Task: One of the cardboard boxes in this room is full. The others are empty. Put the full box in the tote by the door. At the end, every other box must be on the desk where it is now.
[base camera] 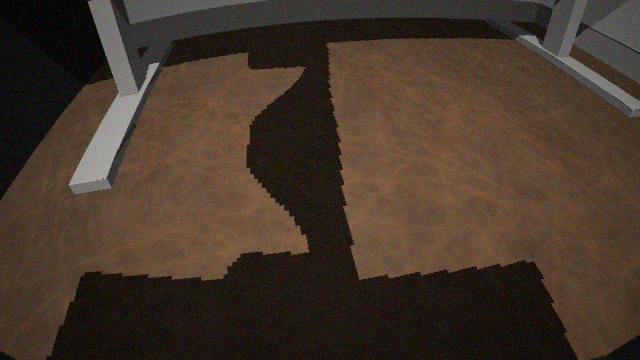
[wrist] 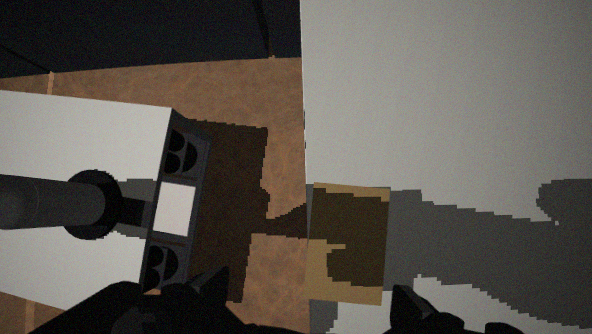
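Where they show: gripper, fingertip midpoint: (wrist: 308, 294); arm's base at its link origin: (wrist: 87, 204).
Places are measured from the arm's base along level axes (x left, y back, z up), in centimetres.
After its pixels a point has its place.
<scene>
A brown cardboard box (wrist: 353, 220) @[z 37.4, x 6.7, y -53.6 cm] sits at the near edge of the pale desk (wrist: 450, 100) @[z 32.4, x 19.7, y -62.8 cm] in the wrist view, mostly in shadow. Its top looks closed, and whether it is full cannot be seen. My gripper (wrist: 308, 294) @[z 44.8, x 2.7, y -50.8 cm] is open and empty, with its two dark fingertips at the bottom of the wrist view. The fingers are above the desk-edge area, one on each side of the box's lower part in the picture; their height over it cannot be told. The other boxes and the tote do not show in either view.
My white-topped base (wrist: 75, 130) @[z -1.4, x 16.7, y 9.1 cm] and arm (wrist: 55, 202) @[z 13.6, x 0.8, y -4.5 cm] show at the left of the wrist view, with a strip of brown floor (wrist: 280, 100) @[z -39.7, x 43.5, y -33.9 cm] between base and desk. A dark surface (wrist: 150, 35) @[z -20.3, x 54.0, y 9.0 cm] rises beyond. In the base view, desk legs (base camera: 112, 130) @[z -37.1, x 41.3, y -62.7 cm] (base camera: 595, 82) @[z -37.1, x -77.8, y -82.1 cm] stand left and right.
</scene>
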